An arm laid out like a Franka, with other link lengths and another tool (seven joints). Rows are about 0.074 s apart.
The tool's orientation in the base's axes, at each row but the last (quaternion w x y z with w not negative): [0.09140, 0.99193, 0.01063, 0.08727]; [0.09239, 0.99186, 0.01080, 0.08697]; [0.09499, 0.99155, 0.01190, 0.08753]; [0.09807, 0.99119, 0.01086, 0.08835]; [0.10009, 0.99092, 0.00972, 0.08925]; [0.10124, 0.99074, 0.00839, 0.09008]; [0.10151, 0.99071, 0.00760, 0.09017]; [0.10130, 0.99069, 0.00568, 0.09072]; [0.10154, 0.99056, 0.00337, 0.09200]
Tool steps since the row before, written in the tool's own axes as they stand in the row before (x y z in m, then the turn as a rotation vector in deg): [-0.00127, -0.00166, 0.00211, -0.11, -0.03, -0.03]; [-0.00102, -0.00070, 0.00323, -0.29, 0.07, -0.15]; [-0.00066, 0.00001, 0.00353, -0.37, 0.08, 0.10]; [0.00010, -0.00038, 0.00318, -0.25, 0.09, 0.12]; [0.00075, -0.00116, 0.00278, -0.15, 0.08, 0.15]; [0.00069, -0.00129, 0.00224, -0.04, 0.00, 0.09]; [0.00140, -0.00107, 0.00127, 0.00, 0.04, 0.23]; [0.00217, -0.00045, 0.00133, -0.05, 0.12, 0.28]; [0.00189, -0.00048, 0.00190, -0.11, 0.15, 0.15]
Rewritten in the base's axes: [-0.00089, 0.00121, -0.00256, -0.11, 0.03, 0.00]; [-0.00044, 0.00006, -0.00343, -0.31, -0.05, 0.11]; [-0.00003, -0.00069, -0.00352, -0.35, -0.11, -0.14]; [0.00066, -0.00024, -0.00313, -0.22, -0.12, -0.14]; [0.00123, 0.00062, -0.00278, -0.12, -0.11, -0.15]; [0.00108, 0.00084, -0.00230, -0.02, -0.02, -0.09]; [0.00161, 0.00084, -0.00119, 0.04, -0.09, -0.21]; [0.00238, 0.00024, -0.00098, 0.00, -0.17, -0.25]; [0.00221, 0.00014, -0.00158, -0.08, -0.18, -0.13]
